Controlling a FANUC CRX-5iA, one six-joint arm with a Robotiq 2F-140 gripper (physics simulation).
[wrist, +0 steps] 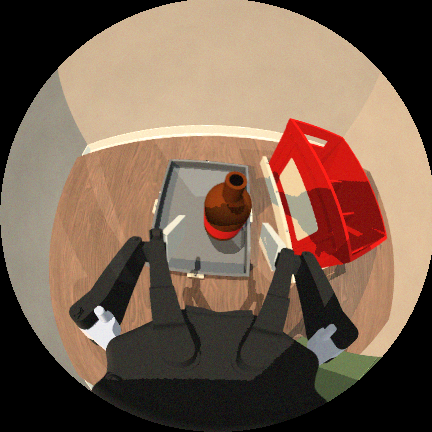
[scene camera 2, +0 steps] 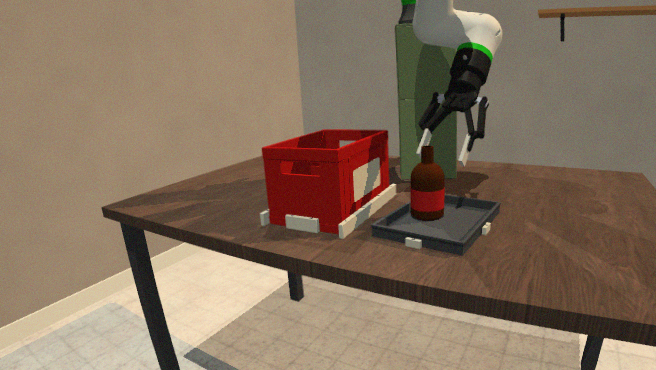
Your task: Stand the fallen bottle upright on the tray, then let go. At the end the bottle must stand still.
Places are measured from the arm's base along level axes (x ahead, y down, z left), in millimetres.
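Pixels of known places: gripper, fingertip midpoint: (wrist: 222, 229) (scene camera 2: 440, 159); arm's base, origin of the base link: (scene camera 2: 422, 24).
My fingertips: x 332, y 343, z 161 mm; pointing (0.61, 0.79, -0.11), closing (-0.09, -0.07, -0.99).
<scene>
For each thing: its top centre in the pictures, then the offset to it from my fingertips. Level surfaces: height alone.
- brown bottle, middle of its top: (wrist: 235, 179) (scene camera 2: 427, 146) dz -12, dx +49, dy -37 mm
- red crate, middle of its top: (wrist: 351, 175) (scene camera 2: 329, 137) dz -238, dx +86, dy -52 mm
- wooden table, its level: dy +123 mm
A brown bottle (scene camera 2: 427, 182) (wrist: 227, 207) with a red label stands upright on the grey tray (scene camera 2: 417, 247) (wrist: 210, 272), inside its rim, toward the side nearer the red crate. My gripper (scene camera 2: 444, 149) (wrist: 222, 229) is open and empty. In the scene view it hangs above and behind the bottle, its fingertips near the height of the bottle's neck and clear of it. In the wrist view the bottle shows beyond the fingertips, with one fingertip on either side of the line to it.
A red crate (scene camera 2: 302, 192) (wrist: 345, 200) stands beside the tray, with low white blocks (scene camera 2: 302, 223) along its base. A green cabinet (scene camera 2: 407, 130) (wrist: 350, 372) stands behind. Small white stops (scene camera 2: 413, 243) touch the tray's outer edges. The wooden table (scene camera 2: 575, 235) (wrist: 110, 200) carries the tray and crate.
</scene>
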